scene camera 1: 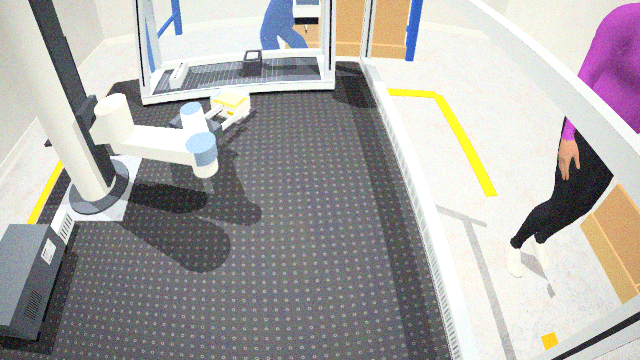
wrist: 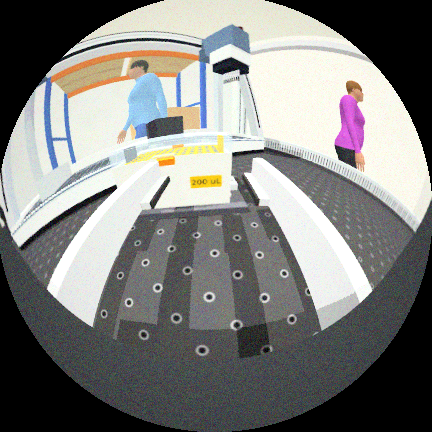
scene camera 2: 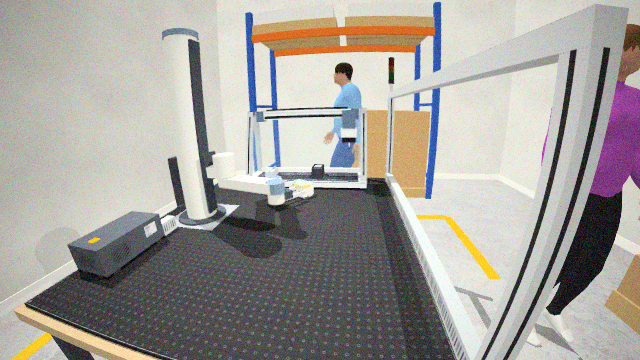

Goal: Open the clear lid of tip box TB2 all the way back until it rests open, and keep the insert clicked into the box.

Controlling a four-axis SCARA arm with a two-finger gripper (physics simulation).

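Pixels of known places: gripper, between the fingertips: [scene camera 1: 229, 110] [wrist: 204, 167] [scene camera 2: 299, 190]; arm's base, origin of its link: [scene camera 1: 100, 188] [scene camera 2: 203, 216].
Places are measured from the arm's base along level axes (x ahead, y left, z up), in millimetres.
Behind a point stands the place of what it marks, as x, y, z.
Tip box TB2 [scene camera 1: 244, 105] @(516, 317, 55) [scene camera 2: 309, 189] @(515, 315, 56) [wrist: 200, 196] @(462, 289, 30) is a white box with a "200 uL" label, standing on the dark perforated table by the gantry frame. Its yellow insert [scene camera 1: 231, 100] @(468, 335, 70) [scene camera 2: 302, 186] @(472, 327, 70) [wrist: 187, 150] @(476, 333, 70) looks seated in the top. The clear lid [wrist: 197, 141] @(463, 289, 85) shows as faint edges above the insert in the wrist view; its angle cannot be told. My gripper [scene camera 1: 232, 111] @(465, 283, 62) [scene camera 2: 301, 190] @(465, 283, 62) [wrist: 204, 167] @(465, 283, 62) is shut as far as it goes, with a wide gap between its long white fingers and nothing held. Its tips are close to the labelled face. The left finger hides part of the box.
The gantry frame [scene camera 1: 327, 77] @(822, 456, 76) [scene camera 2: 363, 150] @(828, 506, 252) stands behind the box, with a black block [scene camera 1: 252, 63] @(534, 515, 124) [scene camera 2: 318, 170] @(541, 515, 118) [wrist: 166, 127] @(520, 515, 104) on its deck. A grey control unit [scene camera 1: 22, 270] @(-63, -401, 128) [scene camera 2: 117, 240] @(-35, -468, 121) is near the arm's column. A white rail runs along the right. Two people stand beyond the table.
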